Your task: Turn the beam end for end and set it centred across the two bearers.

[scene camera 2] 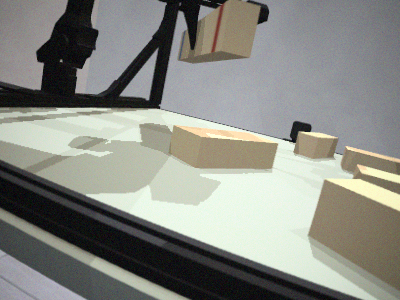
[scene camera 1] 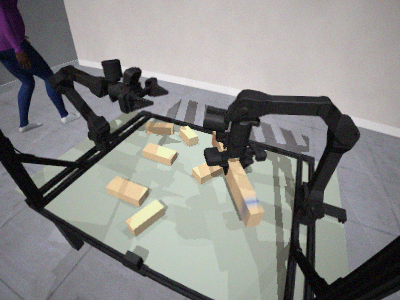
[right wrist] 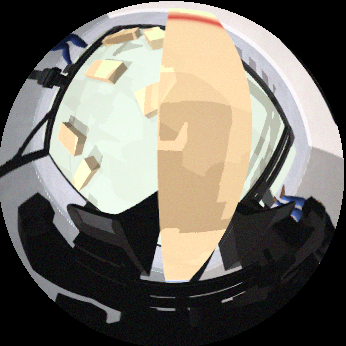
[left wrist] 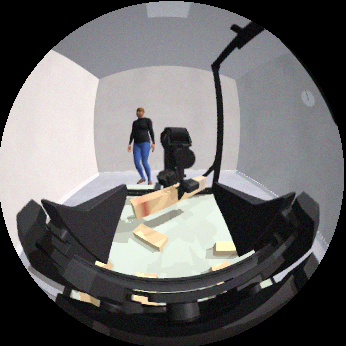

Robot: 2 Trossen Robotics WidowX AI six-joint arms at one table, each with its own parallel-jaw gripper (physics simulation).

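Frame: origin at the left arm's base, x ahead, y left, z up, level; centimetres.
Seen in the pictures: left gripper, fingertip midpoint: (scene camera 1: pixel 161 97) (left wrist: pixel 169 187); right gripper, fingertip midpoint: (right wrist: pixel 185 191) (left wrist: pixel 175 197); left arm's base, link origin: (scene camera 1: pixel 102 146); right arm's base, link origin: (scene camera 2: pixel 56 94) (scene camera 1: pixel 304 217) (right wrist: pixel 249 205).
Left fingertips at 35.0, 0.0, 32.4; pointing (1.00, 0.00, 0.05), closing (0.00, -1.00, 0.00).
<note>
Pixels of each thing's top centre, then the offset from my left fingertips to it, as dx, dy, dz.
- long wooden beam, top centre: (right wrist: pixel 193 236) (scene camera 2: pixel 209 23) (scene camera 1: pixel 233 162) (left wrist: pixel 176 186) +27.6, -3.8, -14.1
- block, top centre: (scene camera 2: pixel 228 134) (right wrist: pixel 169 89) (scene camera 1: pixel 210 166) (left wrist: pixel 148 233) +16.6, +8.0, -30.6
The long wooden beam (scene camera 1: pixel 242 192) (scene camera 2: pixel 237 30) (left wrist: pixel 162 199) (right wrist: pixel 205 150) hangs above the table, roughly level. Its blue band is near the front end in scene camera 1. Its red band is at the nearer end in scene camera 2. My right gripper (scene camera 1: pixel 231 161) (left wrist: pixel 175 197) (right wrist: pixel 185 191) is shut on the beam around its middle. My left gripper (scene camera 1: pixel 158 98) is open and empty, high at the back left. Similar wooden blocks lie on the table, among them one (scene camera 1: pixel 159 153) and another (scene camera 1: pixel 127 190); I cannot tell which two are the bearers.
A block (scene camera 1: pixel 205 172) (scene camera 2: pixel 225 147) (left wrist: pixel 150 237) lies close to the left of the beam in scene camera 1. Other blocks (scene camera 1: pixel 160 128) (scene camera 1: pixel 188 135) (scene camera 1: pixel 145 217) lie at the back and front left. A black frame rail (scene camera 1: pixel 90 230) edges the table.
</note>
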